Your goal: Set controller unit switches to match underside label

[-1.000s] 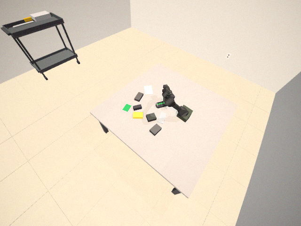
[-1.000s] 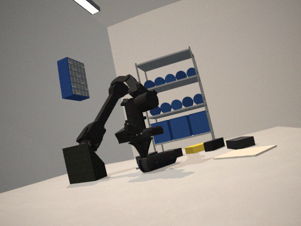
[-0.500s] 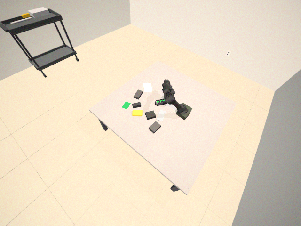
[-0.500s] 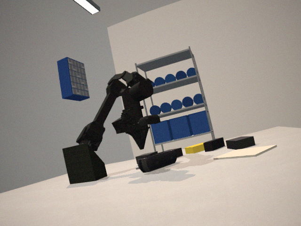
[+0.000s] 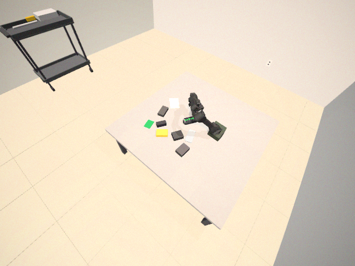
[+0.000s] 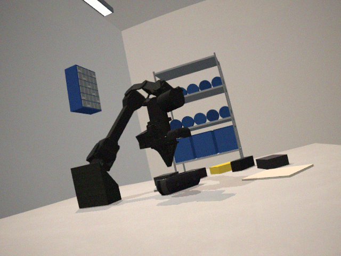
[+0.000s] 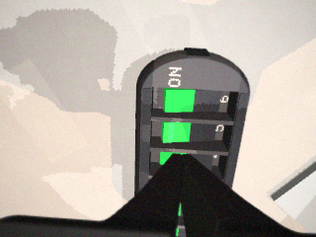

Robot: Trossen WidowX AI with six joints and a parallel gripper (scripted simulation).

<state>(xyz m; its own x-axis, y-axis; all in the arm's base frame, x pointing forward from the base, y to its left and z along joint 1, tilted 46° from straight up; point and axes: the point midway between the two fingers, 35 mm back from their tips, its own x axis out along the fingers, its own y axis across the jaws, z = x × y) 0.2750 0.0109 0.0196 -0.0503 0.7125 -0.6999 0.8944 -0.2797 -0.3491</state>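
The light grey plate is 160 mm to the left of my gripper tip, 110 mm behind it and 70 mm below it. From my gripper tip the other things lie so: green card 350 mm to the left, 270 mm ahead, 80 mm below; then yellow block 340 mm to the left, 90 mm ahead, 60 mm below; then white sheet 300 mm ahead, 80 mm below, 40 mm to the right.
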